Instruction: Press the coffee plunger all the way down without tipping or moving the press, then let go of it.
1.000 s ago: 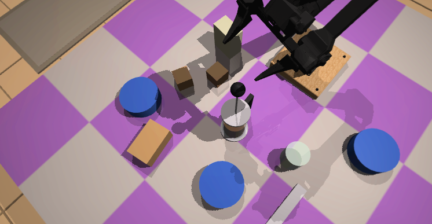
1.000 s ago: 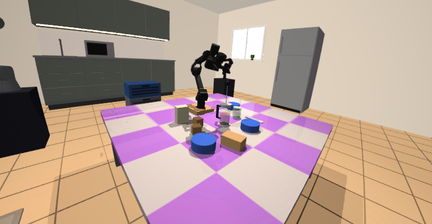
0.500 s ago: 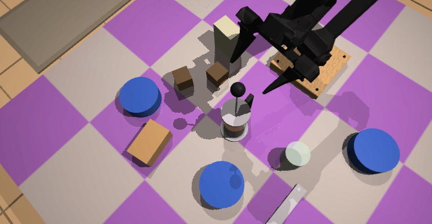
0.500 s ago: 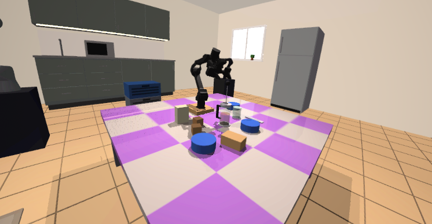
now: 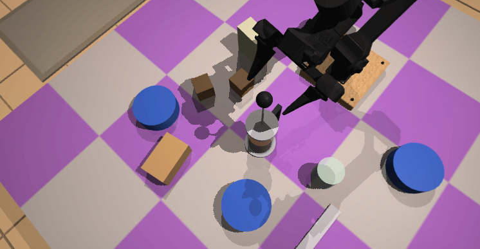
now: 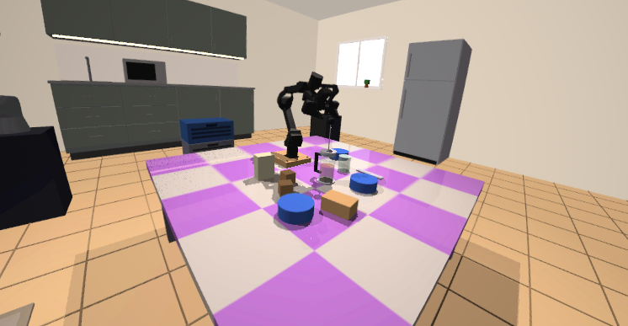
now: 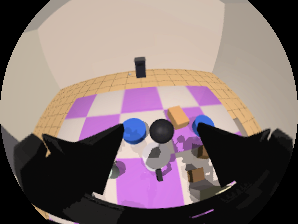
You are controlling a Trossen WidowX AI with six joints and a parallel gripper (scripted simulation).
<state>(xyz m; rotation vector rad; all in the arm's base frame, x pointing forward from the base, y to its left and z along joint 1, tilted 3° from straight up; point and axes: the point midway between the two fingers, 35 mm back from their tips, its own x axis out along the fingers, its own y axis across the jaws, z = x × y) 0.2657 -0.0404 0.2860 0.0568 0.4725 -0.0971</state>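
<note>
The coffee press lies 20 mm behind my gripper tip and 150 mm below it. Also, from my gripper tip: pale cup (40 mm behind, 180 mm to the left, 250 mm below); then tan box (200 mm ahead, 150 mm to the right, 270 mm below); then cream box (200 mm behind, 210 mm to the right, 240 mm below).
</note>
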